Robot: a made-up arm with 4 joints. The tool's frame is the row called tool.
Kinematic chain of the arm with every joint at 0, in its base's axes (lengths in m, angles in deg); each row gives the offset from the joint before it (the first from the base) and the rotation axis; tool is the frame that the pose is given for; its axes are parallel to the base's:
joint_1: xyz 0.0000 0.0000 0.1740 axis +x
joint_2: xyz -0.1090 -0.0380 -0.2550 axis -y
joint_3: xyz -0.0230 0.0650 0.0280 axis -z
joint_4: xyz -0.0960 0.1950 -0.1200 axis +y
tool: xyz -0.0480 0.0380 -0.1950
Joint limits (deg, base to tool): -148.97..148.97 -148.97..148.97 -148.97..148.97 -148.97..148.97
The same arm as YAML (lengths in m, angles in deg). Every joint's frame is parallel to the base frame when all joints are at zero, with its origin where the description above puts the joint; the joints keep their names.
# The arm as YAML. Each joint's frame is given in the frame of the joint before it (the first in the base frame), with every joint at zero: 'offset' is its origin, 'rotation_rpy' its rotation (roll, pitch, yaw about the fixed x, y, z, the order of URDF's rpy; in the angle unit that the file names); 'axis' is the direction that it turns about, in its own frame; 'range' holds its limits. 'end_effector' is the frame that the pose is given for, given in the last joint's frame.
length_unit: m
angle_unit: deg
chain:
  - id: joint_1
    offset: [0.0, 0.0, 0.174]
    rotation_rpy: [0.0, 0.0, 0.0]
    axis: "+x"
    range: [-148.97, 148.97]
  - id: joint_2
    offset: [-0.109, -0.038, -0.255]
    rotation_rpy: [0.0, 0.0, 0.0]
    axis: "-y"
    range: [-148.97, 148.97]
  - id: joint_3
    offset: [-0.023, 0.065, 0.028]
    rotation_rpy: [0.0, 0.0, 0.0]
    axis: "-z"
    range: [-148.97, 148.97]
  - id: joint_4
    offset: [-0.096, 0.195, -0.12]
    rotation_rpy: [0.0, 0.0, 0.0]
    axis: "+y"
    range: [-148.97, 148.97]
end_effector:
  offset: [-0.048, 0.038, -0.195]
  rotation_rpy: [0.0, 0.0, 0.0]

